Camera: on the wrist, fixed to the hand. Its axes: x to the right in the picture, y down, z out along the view.
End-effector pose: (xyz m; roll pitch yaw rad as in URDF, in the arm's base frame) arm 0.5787 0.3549 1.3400 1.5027 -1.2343 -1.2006
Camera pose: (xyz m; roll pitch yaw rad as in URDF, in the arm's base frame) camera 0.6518 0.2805 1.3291 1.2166 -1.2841 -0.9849
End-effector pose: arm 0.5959 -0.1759 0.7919 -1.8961 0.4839 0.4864
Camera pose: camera 0.6617 -0.1591 0.8718 -2.0173 0.5212 0.4024
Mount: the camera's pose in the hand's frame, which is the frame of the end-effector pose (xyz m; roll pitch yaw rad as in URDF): 0.0213 -0.0910 -0.0475 -0.0790 0.0566 0.0601
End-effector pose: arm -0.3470 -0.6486 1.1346 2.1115 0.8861 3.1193
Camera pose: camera -0.3209 -0.7368 1.0842 2.0499 0.8053 -3.1384
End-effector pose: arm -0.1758 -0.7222 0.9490 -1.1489 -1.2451 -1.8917
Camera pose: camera -0.2354 -0.6461 0.9895 -1.1653 -1.1663 -1.9605
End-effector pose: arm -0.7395 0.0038 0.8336 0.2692 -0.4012 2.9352
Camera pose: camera -0.7701 0.0869 0.7775 0.1595 -0.3615 3.0132
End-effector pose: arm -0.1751 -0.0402 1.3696 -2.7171 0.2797 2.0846
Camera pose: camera -0.2513 -0.0341 1.4413 -2.8190 0.2520 2.0040
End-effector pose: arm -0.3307 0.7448 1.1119 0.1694 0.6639 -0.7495
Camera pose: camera -0.4021 0.6997 1.0498 0.1460 0.7076 -0.6590
